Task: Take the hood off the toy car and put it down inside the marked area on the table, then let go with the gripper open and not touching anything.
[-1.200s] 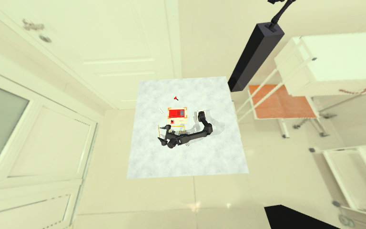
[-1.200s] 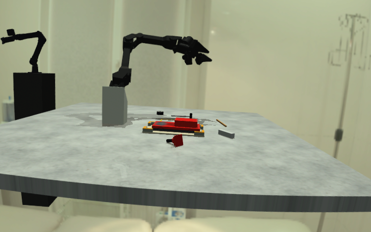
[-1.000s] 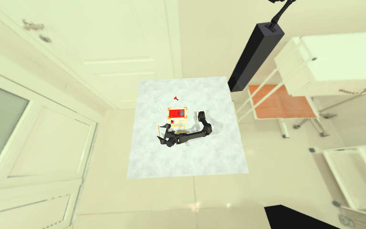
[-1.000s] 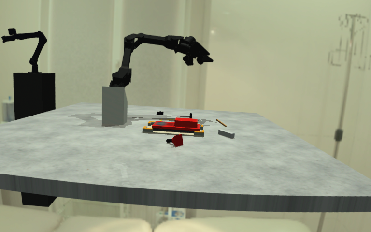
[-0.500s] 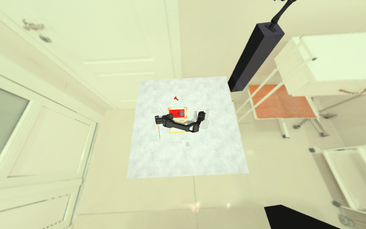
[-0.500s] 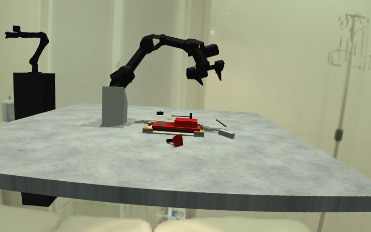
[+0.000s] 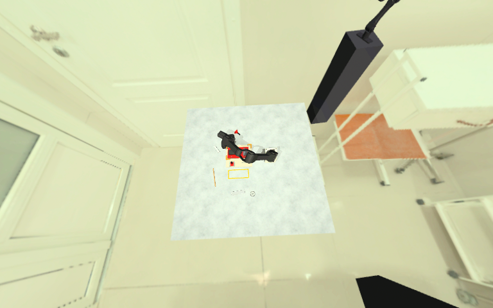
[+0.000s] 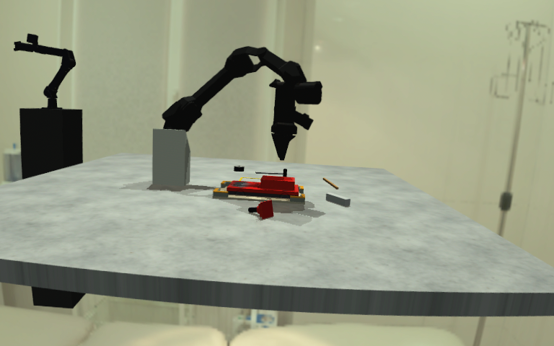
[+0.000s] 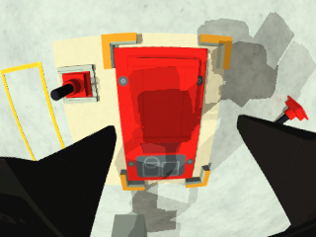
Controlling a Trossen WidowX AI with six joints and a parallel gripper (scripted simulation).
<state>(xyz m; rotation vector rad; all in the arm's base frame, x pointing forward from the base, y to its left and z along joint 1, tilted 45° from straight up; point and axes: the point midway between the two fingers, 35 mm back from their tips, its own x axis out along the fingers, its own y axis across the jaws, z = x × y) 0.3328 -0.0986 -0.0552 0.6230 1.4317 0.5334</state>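
My gripper tip is 10 mm to the right of the hood and 70 mm above it. From my gripper tip the other things lie so: thin wooden stick (200 mm ahead, 220 mm to the left, 100 mm below); black wheel (130 mm behind, 420 mm to the left, 100 mm below); grey bar (160 mm ahead, 60 mm to the right, 100 mm below).
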